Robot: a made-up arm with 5 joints.
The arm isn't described. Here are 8 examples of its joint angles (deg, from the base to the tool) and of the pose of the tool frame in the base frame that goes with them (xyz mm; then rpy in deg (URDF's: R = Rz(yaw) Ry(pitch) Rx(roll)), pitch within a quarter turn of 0, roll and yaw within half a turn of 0).
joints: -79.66 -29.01 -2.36 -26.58 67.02
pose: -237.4 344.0 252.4 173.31 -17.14 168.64
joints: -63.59 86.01 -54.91 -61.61 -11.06
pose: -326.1 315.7 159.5 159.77 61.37 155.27
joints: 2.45 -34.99 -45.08 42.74 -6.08
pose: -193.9 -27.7 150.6 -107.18 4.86 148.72
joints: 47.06 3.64 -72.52 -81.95 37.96
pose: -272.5 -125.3 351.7 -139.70 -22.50 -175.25
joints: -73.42 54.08 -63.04 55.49 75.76
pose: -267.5 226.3 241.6 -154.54 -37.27 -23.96
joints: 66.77 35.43 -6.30 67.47 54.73
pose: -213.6 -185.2 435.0 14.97 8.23 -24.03
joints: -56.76 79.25 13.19 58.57 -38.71
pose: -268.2 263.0 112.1 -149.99 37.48 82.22
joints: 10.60 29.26 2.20 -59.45 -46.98
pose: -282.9 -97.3 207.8 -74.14 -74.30 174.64
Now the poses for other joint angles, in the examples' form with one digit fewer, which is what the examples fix.
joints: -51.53 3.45 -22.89 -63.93 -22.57
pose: -261 168 175 178.7 -5.1 -106.4
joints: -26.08 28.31 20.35 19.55 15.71
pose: -250 69 75 -100.9 56.0 166.8
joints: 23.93 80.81 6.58 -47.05 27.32
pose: -274 -172 149 -65.3 55.1 -152.2
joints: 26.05 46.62 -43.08 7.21 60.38
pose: -243 -97 228 110.3 57.6 56.0
